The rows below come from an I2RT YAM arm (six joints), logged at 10 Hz.
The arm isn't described. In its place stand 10 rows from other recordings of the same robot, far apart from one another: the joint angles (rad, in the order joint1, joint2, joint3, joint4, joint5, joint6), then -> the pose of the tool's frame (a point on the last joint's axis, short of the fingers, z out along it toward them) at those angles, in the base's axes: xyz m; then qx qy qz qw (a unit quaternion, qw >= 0).
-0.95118, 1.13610, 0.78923, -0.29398, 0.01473, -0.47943 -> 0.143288 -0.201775 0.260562 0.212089 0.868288 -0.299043 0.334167
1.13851, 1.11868, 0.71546, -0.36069, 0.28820, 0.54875 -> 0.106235 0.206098 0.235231 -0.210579 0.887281 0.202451 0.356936
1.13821, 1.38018, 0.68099, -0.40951, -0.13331, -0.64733 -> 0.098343 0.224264 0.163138 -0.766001 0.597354 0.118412 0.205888
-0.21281, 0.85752, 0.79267, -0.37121, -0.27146, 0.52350 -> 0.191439 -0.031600 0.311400 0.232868 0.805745 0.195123 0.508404
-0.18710, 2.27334, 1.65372, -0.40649, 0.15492, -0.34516 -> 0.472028 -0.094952 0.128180 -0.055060 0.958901 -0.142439 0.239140
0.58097, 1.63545, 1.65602, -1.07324, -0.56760, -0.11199 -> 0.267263 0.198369 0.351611 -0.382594 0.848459 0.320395 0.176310
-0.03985, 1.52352, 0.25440, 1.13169, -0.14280, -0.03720 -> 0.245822 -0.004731 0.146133 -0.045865 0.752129 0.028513 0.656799
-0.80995, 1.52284, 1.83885, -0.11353, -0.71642, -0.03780 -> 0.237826 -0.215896 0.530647 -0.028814 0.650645 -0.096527 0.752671
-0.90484, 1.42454, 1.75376, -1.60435, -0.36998, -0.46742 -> 0.149255 -0.169130 0.408130 0.184495 0.954935 0.049034 0.227280
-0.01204, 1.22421, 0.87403, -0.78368, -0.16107, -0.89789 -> 0.227273 0.002974 0.235225 -0.432794 0.871695 -0.024384 0.228567
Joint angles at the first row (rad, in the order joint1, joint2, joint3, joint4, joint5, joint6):
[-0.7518, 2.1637, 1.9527, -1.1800, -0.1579, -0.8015]
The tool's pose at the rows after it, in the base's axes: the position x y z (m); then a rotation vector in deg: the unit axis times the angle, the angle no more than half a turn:
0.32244 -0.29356 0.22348 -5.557 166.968 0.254
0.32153 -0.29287 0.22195 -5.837 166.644 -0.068
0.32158 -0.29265 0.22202 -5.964 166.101 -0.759
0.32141 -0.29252 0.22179 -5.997 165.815 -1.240
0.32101 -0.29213 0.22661 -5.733 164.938 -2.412
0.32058 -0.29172 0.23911 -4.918 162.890 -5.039
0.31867 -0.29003 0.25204 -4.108 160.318 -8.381
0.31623 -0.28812 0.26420 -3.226 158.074 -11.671
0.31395 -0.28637 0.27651 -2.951 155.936 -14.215
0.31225 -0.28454 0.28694 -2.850 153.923 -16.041
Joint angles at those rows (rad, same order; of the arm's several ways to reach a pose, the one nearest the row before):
[-0.7516, 2.1591, 1.9115, -1.1642, -0.1611, -0.8053]
[-0.7520, 2.1510, 1.8922, -1.1466, -0.1625, -0.8086]
[-0.7516, 2.1445, 1.8813, -1.1297, -0.1633, -0.8088]
[-0.7516, 2.1400, 1.8728, -1.1181, -0.1627, -0.8088]
[-0.7516, 2.1271, 1.8699, -1.1070, -0.1629, -0.8042]
[-0.7516, 2.1014, 1.8751, -1.0889, -0.1632, -0.7910]
[-0.7516, 2.0631, 1.8610, -1.0517, -0.1613, -0.7771]
[-0.7517, 2.0265, 1.8470, -1.0181, -0.1536, -0.7634]
[-0.7522, 1.9963, 1.8442, -0.9973, -0.1518, -0.7575]
[-0.7520, 1.9717, 1.8431, -0.9797, -0.1549, -0.7525]

